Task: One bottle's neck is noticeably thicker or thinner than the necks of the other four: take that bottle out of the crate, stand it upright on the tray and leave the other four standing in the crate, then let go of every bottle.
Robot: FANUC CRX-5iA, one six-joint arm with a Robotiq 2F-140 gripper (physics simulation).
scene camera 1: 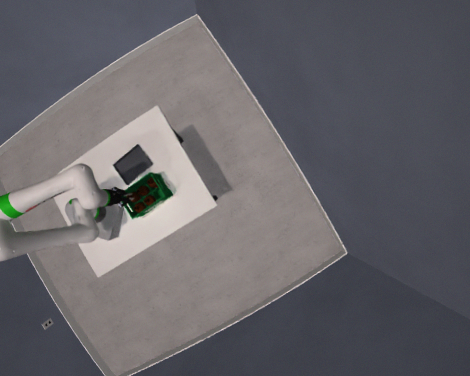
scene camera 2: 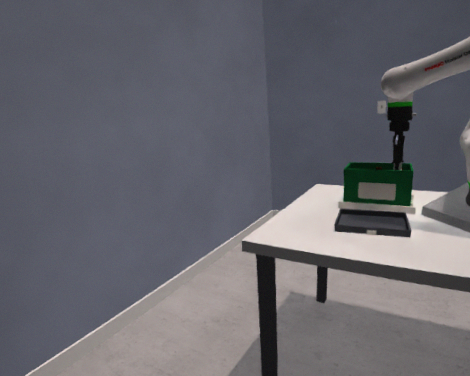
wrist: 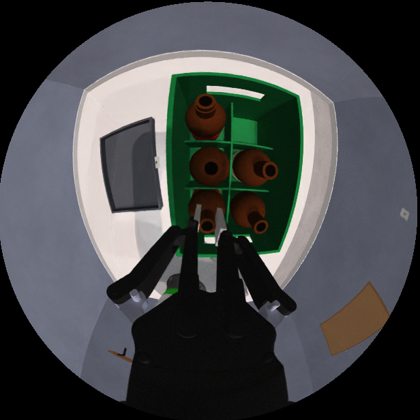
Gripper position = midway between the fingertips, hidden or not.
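The gripper (wrist: 207,213) shares the scene with a bottle (wrist: 205,118), another bottle (wrist: 209,165) and a further bottle (wrist: 209,199).
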